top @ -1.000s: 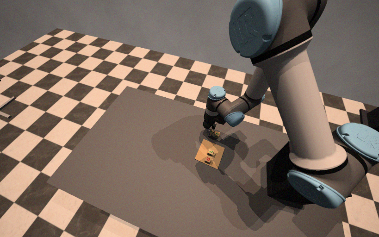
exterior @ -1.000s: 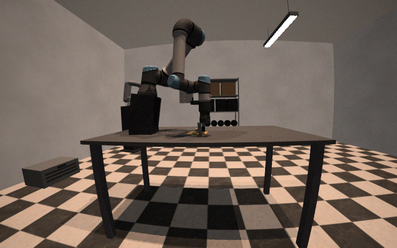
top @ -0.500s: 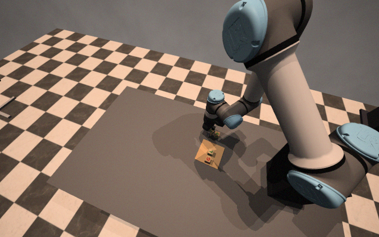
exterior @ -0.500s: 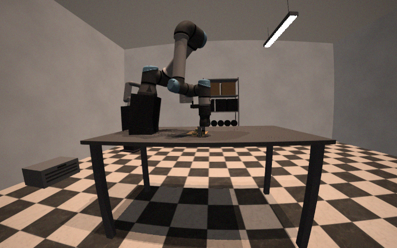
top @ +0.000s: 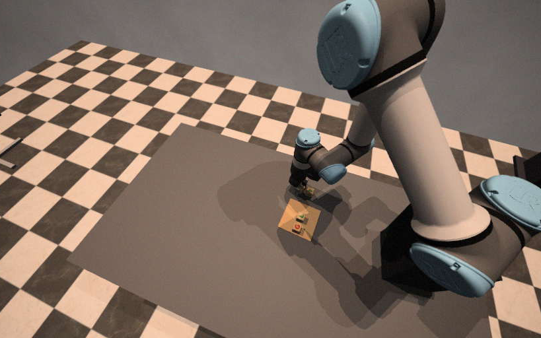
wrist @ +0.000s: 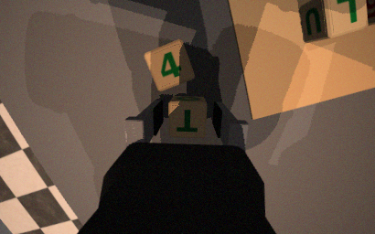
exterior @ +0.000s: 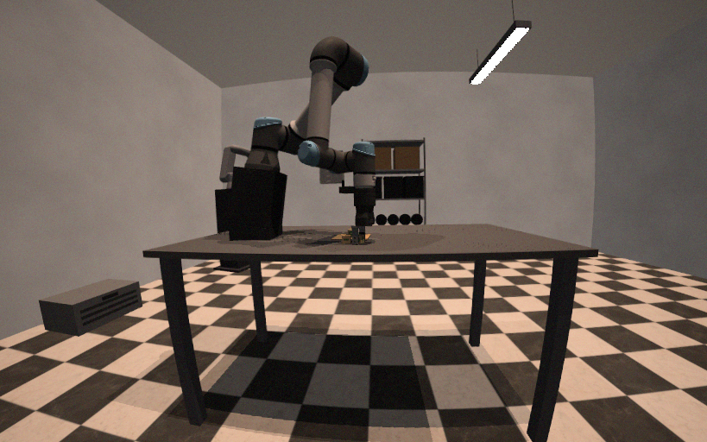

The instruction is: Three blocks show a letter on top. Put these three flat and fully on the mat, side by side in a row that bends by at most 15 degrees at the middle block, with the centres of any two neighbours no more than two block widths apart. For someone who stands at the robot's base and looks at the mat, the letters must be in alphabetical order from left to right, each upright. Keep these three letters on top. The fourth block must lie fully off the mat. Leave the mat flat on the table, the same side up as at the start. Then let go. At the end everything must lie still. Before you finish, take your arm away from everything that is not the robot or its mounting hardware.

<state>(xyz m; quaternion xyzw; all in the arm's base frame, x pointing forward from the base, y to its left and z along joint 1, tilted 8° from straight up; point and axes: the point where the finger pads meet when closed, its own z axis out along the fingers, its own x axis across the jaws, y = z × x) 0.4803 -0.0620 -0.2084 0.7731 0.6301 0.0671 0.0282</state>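
Right now my hand is 12 cm to the right of the orange mat, 6 cm past it and 2 cm above it.
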